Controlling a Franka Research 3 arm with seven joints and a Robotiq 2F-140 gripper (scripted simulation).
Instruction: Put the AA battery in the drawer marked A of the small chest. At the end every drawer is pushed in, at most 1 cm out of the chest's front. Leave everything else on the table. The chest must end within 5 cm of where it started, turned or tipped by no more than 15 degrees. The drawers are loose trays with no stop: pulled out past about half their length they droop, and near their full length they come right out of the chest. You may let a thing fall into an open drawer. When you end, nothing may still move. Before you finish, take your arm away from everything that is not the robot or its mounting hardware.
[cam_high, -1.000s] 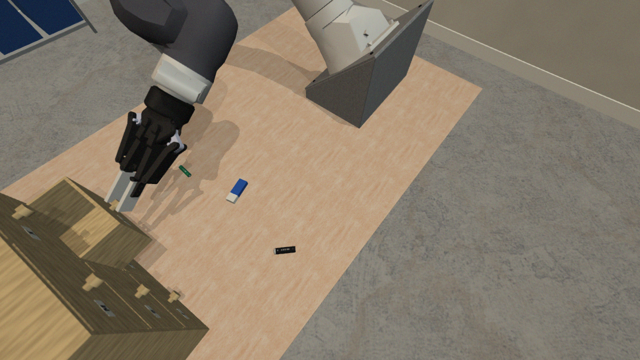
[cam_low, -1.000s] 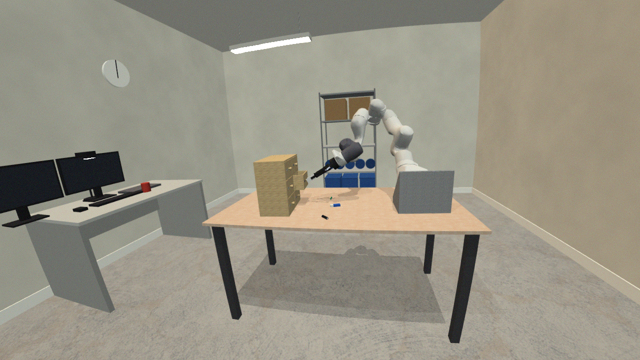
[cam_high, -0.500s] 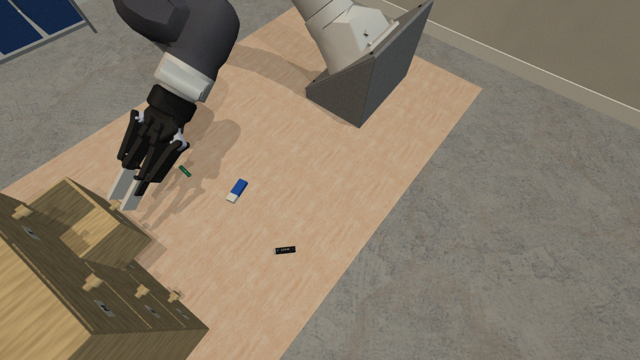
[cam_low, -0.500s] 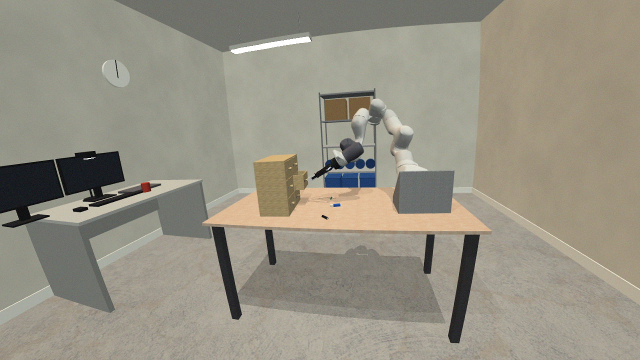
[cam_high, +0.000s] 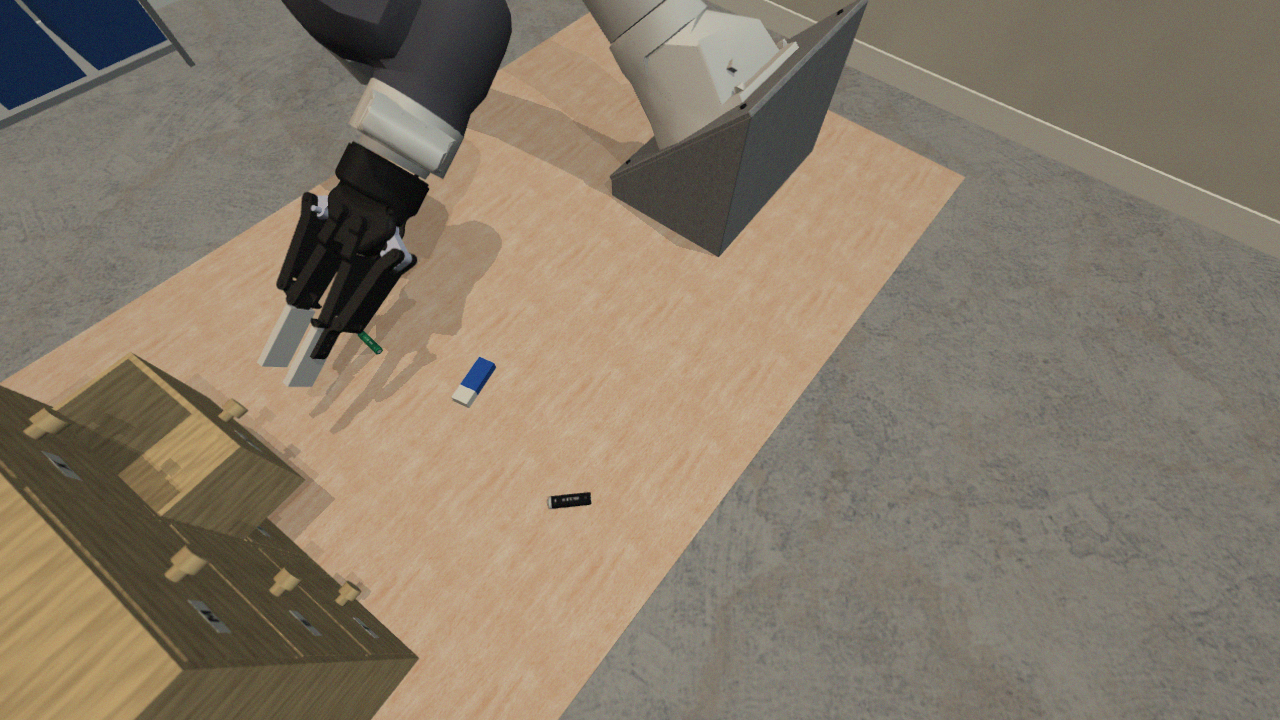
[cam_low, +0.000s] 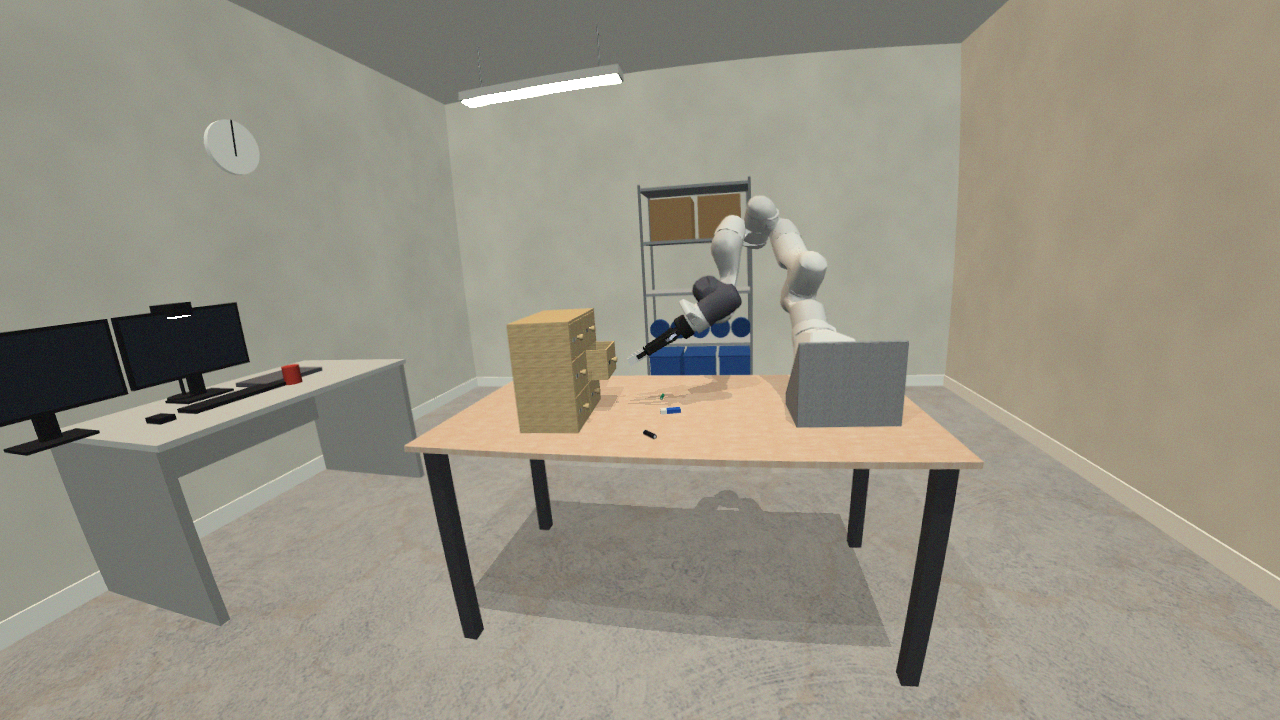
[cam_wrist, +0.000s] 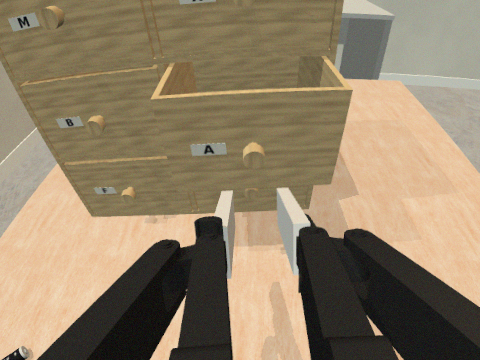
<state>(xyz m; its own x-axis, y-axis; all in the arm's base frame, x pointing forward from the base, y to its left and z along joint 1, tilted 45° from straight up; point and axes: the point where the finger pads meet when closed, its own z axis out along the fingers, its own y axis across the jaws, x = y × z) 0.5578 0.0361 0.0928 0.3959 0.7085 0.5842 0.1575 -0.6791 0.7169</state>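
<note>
The black AA battery is 100 mm behind my hand, 260 mm to the left of it and 170 mm below it. From my hand the other things lie so: thin green stick (60 mm behind, 90 mm to the right, 170 mm below); white eraser (110 mm behind, 60 mm to the left, 170 mm below).
</note>
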